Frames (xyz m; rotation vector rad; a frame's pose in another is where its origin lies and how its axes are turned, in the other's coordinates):
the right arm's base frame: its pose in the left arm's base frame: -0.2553 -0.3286 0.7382 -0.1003 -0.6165 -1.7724
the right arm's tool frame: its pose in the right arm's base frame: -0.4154 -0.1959 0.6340 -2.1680 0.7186 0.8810
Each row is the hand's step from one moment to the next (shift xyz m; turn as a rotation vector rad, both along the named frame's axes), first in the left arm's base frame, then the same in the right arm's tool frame.
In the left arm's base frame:
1: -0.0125 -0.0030 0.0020 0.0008 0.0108 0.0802
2: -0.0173 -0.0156 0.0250 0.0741 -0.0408 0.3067
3: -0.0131 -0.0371 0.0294 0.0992 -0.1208 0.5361
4: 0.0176 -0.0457 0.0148 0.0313 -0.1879 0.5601
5: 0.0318 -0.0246 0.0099 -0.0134 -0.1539 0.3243
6: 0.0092 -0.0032 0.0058 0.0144 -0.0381 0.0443
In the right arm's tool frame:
1: 0.0042 0.0001 -0.0123 -0.0486 -0.0589 -0.0268
2: 0.0046 -0.0238 -0.0241 -0.1316 -0.2878 -0.0327
3: 0.0197 -0.0399 -0.0208 -0.1817 -0.5213 -0.0838
4: 0.0277 -0.0409 0.0133 -0.1224 -0.5582 -0.1531
5: 0.0092 -0.0296 0.0275 -0.0261 -0.3388 -0.1166
6: -0.0021 -0.0088 0.0068 0.0074 -0.0597 0.0000

